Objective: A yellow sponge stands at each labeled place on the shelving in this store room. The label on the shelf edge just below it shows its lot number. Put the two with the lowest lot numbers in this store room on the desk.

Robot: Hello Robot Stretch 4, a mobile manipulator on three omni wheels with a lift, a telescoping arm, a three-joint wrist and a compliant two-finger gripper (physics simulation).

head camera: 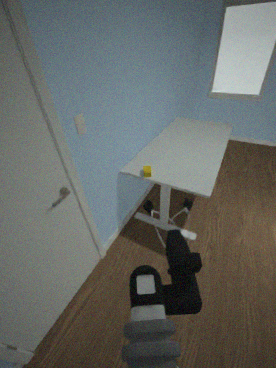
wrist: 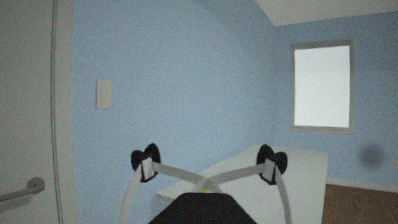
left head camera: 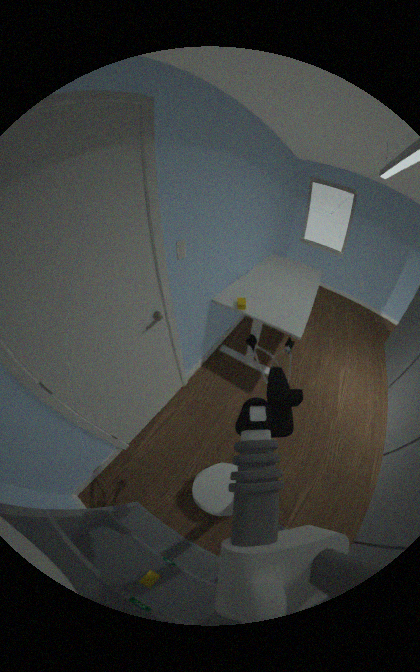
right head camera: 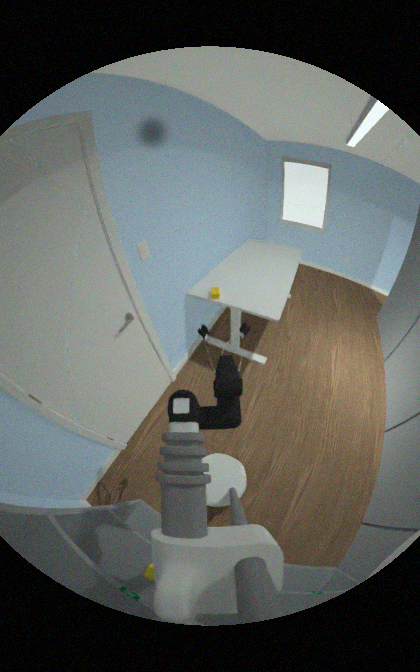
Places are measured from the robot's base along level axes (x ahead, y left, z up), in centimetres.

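Pixels of known places: gripper, fingertip midpoint: [head camera: 167, 200] [wrist: 208, 157].
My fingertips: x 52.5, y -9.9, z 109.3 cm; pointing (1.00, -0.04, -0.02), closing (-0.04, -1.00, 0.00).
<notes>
Behind a point stands the place of what it marks.
A yellow sponge [head camera: 147, 171] {x 122.4, y -8.5, z 73.7 cm} [left head camera: 241, 303] [right head camera: 215, 293] lies near the near-left corner of the white desk [head camera: 190, 150] {x 159.4, y -55.1, z 69.2 cm} [left head camera: 285, 285] [right head camera: 250, 270] [wrist: 300, 170] {x 168.9, y -77.1, z 69.2 cm}; a sliver of this sponge [wrist: 206, 191] {x 125.5, y -10.9, z 73.7 cm} shows in the wrist view. My gripper [head camera: 168, 204] {x 52.5, y -9.8, z 109.3 cm} [left head camera: 270, 342] [right head camera: 223, 330] [wrist: 208, 157] {x 52.5, y -9.8, z 109.3 cm} is open and empty, on the near side of the desk, with its fingers apart. Another yellow sponge [left head camera: 149, 578] [right head camera: 150, 571] stands on grey shelving [left head camera: 110, 540] at the lower left, partly hidden by the arm in the right head view. Green labels [left head camera: 140, 604] [right head camera: 130, 593] are too small to read.
A closed door [head camera: 45, 200] {x 76.9, y 50.1, z 92.1 cm} [left head camera: 85, 275] [right head camera: 50, 250] [wrist: 25, 100] {x 85.3, y 44.9, z 116.5 cm} with a lever handle is at the left. A round white base [left head camera: 212, 489] [right head camera: 227, 480] shows beneath the arm. A large grey surface [left head camera: 405, 450] [right head camera: 407, 450] rises at the right. The desk stands against the blue wall.
</notes>
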